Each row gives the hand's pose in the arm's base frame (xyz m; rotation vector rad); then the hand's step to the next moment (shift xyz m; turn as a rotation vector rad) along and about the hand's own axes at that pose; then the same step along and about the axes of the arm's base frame.
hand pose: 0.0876 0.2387 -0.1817 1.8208 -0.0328 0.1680
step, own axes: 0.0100 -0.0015 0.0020 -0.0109 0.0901 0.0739
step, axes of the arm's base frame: 0.0103 -0.0009 -0.0006 -0.0136 -0.0950 0.0670
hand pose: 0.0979 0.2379 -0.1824 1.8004 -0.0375 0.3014
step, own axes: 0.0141 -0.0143 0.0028 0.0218 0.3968 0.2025
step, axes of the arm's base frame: 0.0168 0.0028 -0.0110 -0.0151 -0.2910 0.3376
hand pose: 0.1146 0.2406 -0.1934 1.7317 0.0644 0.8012
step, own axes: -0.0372 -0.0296 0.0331 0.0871 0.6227 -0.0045
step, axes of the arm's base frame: -0.0001 -0.0342 -0.0468 -0.1570 -0.1640 0.5864
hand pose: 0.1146 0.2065 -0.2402 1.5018 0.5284 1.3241
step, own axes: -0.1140 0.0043 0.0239 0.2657 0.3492 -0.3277
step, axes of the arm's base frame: -0.0135 -0.1063 -0.0459 -0.3192 0.2176 0.3882
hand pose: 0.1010 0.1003 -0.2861 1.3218 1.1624 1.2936
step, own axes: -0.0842 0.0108 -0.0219 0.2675 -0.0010 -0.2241
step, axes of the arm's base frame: -0.0217 -0.0849 0.0003 -0.2238 0.2650 0.0389
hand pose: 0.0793 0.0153 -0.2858 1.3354 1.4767 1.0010
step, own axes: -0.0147 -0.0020 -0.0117 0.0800 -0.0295 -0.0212
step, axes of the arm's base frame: -0.0113 -0.0149 0.0028 -0.0313 0.0767 -0.0293
